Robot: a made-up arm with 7 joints.
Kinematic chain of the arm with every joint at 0, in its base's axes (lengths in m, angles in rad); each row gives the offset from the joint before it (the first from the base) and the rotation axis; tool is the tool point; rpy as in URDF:
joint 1: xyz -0.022 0 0.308 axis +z
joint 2: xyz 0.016 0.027 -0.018 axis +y
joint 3: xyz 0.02 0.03 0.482 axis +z
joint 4: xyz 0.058 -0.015 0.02 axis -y
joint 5: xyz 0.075 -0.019 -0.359 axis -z
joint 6: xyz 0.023 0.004 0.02 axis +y
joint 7: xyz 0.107 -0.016 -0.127 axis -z
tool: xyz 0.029 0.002 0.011 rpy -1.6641 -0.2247 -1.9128
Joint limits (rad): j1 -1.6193..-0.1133 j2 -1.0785..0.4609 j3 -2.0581..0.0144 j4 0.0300..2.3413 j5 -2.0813..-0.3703 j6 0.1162..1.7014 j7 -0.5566..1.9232
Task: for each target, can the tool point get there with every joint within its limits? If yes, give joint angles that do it. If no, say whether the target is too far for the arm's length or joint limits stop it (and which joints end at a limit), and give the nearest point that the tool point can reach.
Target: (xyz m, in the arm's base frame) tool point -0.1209 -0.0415 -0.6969
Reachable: no: joint limits stop it (at a limit: joint 2, joint 3, joint 6) | nearest point -0.2250 -0.0852 0.1223 | short by 0.827 m
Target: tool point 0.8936 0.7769 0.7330
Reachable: no: too far | nearest point 0.7761 0.0855 0.7264 | short by 0.701 m
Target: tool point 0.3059 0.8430 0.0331
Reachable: no: joint limits stop it (at a limit: joint 1, joint 2, joint 3, joint 4, joint 6, joint 7) | nearest point -0.1280 0.8586 0.4677 | short by 0.614 m
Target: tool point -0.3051 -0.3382 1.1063
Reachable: yes | joints -1.0228 0.0274 -1.3457 1.9256 -0.5042 0.5702 0.6890
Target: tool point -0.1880 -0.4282 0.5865
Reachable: yes | joints -1.1570 -0.1454 -0.8315 0.8283 -1.6462 0.7988 1.5014
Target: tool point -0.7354 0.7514 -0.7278
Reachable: no: too far | nearest point -0.4465 0.4471 0.1800 | short by 1.000 m
